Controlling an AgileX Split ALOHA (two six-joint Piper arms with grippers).
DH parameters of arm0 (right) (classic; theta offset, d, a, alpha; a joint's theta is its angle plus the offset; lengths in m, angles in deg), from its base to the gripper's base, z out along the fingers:
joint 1: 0 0.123 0 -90
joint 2: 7.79 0 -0.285 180
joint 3: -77.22 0 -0.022 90
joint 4: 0 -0.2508 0 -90
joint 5: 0 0 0.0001 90
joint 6: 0 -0.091 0 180
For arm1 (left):
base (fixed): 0 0 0 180
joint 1: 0 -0.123 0 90
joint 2: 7.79 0 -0.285 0
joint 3: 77.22 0 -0.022 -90
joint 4: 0 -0.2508 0 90
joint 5: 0 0 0.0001 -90
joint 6: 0 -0.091 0 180
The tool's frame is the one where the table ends.
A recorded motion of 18 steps. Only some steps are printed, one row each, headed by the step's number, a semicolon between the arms.
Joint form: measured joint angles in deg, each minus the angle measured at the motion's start. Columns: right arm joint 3, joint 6, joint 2, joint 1, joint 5, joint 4; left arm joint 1, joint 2, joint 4, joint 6, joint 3, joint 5.
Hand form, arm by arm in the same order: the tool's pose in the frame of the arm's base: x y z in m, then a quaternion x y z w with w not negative. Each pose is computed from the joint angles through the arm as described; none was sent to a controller.
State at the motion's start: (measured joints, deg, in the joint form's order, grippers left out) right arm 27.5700 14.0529 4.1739 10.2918 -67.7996 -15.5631; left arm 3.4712 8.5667 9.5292 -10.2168 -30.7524 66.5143
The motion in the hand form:
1: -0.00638 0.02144 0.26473 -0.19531 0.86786 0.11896 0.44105; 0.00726 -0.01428 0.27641 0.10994 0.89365 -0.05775 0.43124
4: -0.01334 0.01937 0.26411 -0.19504 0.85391 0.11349 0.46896; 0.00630 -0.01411 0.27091 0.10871 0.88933 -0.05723 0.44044
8: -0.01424 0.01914 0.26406 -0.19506 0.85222 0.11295 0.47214; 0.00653 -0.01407 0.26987 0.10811 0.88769 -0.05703 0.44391
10: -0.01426 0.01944 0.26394 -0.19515 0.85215 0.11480 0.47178; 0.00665 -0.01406 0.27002 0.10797 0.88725 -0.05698 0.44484
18: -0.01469 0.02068 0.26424 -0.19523 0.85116 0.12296 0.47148; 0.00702 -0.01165 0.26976 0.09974 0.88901 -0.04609 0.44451
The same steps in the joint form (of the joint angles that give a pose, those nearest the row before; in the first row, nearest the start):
1: -0.28 0.00 -1.46 0.00 0.56 0.21; 0.00 -0.94 0.00 0.00 0.90 -0.05
4: -0.44 0.00 -4.72 0.00 1.06 0.71; 0.00 -2.46 0.00 0.00 2.32 -1.13
8: -0.44 0.00 -5.11 0.00 1.08 0.75; 0.00 -2.75 0.00 0.00 2.66 -1.63
10: -0.48 0.00 -5.11 0.00 1.08 0.54; 0.00 -2.74 0.00 0.00 2.66 -1.75
18: -0.48 -0.05 -5.11 0.00 1.08 -0.38; 0.00 -2.75 -1.71 1.03 2.66 -1.81

